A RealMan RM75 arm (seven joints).
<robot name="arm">
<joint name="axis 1" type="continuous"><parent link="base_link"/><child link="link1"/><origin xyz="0 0 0.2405"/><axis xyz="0 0 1"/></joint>
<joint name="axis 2" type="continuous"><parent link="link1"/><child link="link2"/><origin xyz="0 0 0" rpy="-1.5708 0 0"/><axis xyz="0 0 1"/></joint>
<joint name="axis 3" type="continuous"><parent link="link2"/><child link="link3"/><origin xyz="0 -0.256 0" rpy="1.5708 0 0"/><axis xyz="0 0 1"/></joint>
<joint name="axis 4" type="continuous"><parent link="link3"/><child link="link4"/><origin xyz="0 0 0" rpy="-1.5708 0 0"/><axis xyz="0 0 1"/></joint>
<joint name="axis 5" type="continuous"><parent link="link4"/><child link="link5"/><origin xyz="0 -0.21 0" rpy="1.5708 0 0"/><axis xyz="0 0 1"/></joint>
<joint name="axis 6" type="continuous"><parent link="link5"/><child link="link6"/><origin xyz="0 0 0" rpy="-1.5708 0 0"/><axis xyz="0 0 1"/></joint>
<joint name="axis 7" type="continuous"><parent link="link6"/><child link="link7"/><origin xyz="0 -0.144 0" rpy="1.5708 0 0"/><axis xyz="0 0 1"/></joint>
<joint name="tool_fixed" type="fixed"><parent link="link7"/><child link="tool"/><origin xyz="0 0 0"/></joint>
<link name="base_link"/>
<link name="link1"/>
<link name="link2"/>
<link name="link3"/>
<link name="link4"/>
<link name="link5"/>
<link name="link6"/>
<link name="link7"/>
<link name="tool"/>
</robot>
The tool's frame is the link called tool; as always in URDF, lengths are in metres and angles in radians. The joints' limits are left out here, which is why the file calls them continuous.
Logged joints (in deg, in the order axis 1, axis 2, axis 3, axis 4, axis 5, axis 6, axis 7), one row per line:
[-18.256, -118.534, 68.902, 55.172, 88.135, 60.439, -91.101]
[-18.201, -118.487, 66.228, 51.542, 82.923, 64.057, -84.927]
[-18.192, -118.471, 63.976, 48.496, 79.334, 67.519, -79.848]
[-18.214, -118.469, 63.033, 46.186, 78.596, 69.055, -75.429]
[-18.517, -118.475, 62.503, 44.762, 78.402, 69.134, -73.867]
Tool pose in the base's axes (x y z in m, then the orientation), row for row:
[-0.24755, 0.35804, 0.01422, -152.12, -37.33, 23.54]
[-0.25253, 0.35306, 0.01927, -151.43, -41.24, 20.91]
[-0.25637, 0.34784, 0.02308, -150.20, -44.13, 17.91]
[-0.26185, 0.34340, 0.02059, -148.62, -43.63, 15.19]
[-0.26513, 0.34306, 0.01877, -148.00, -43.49, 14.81]
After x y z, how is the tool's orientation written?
As angles about the fixed x, y, z axes (roll, pitch, yaw), in degrees.
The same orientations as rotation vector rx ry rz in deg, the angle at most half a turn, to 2 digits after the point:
[-135.41, -40.27, -39.43]
[-133.99, -38.24, -44.92]
[-132.80, -35.86, -49.10]
[-132.98, -33.18, -48.98]
[-132.68, -32.91, -48.70]

